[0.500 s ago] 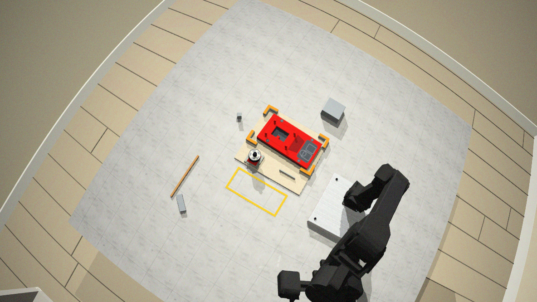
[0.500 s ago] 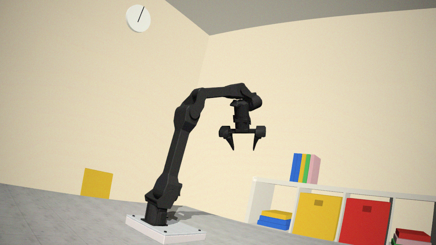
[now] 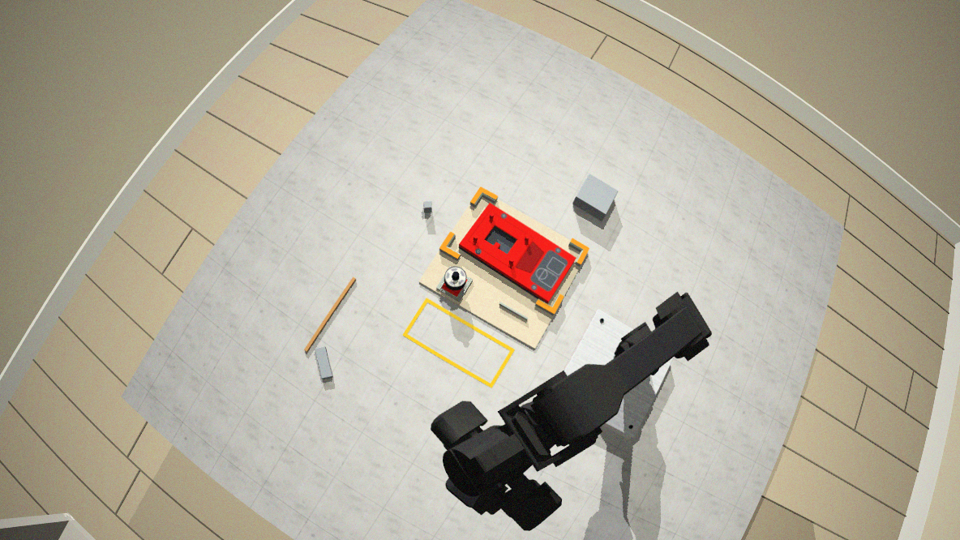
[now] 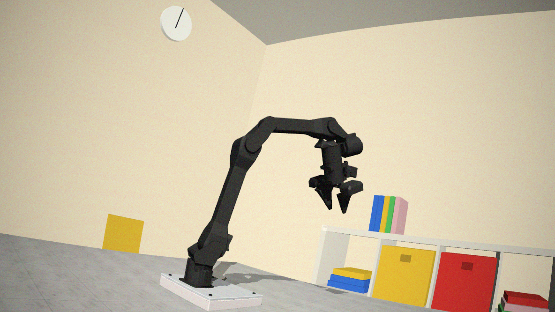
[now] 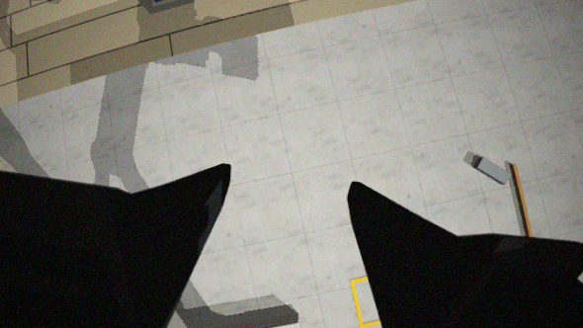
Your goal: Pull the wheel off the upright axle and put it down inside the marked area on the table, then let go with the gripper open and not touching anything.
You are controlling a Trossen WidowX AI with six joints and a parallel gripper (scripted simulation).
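The wheel is 32 cm to the right of my gripper tip, 25 cm below it and 21 cm ahead of it. From my gripper tip the other things lie so: dark upright axle: 33 cm to the right, 25 cm below, 21 cm ahead; wooden stick: 38 cm ahead, 29 cm below, 14 cm to the right; grey bar: 42 cm to the right, 28 cm below, 15 cm ahead.
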